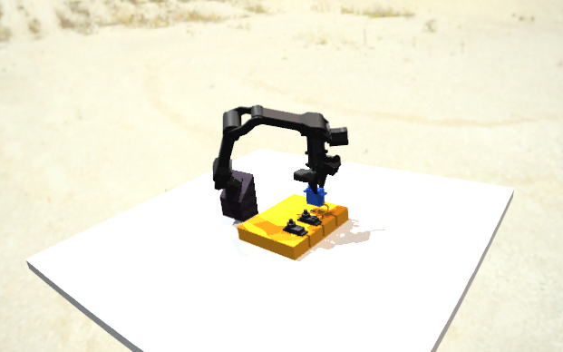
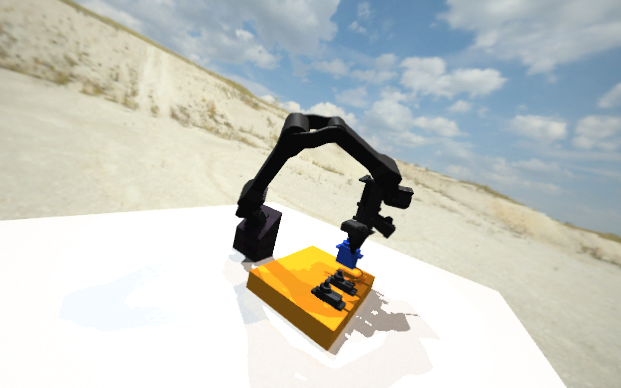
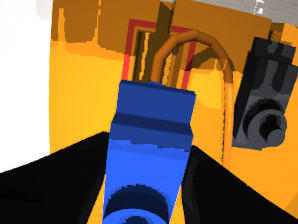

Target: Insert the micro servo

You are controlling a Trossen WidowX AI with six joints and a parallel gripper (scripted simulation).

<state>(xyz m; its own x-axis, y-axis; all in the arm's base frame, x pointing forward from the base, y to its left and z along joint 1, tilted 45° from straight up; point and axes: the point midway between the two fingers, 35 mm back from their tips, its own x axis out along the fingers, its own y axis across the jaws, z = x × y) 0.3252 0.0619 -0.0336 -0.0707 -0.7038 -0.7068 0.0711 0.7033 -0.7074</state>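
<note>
My gripper tip is 10 cm past the orange deck, 10 cm above it and 7 cm to the left of it.
</note>
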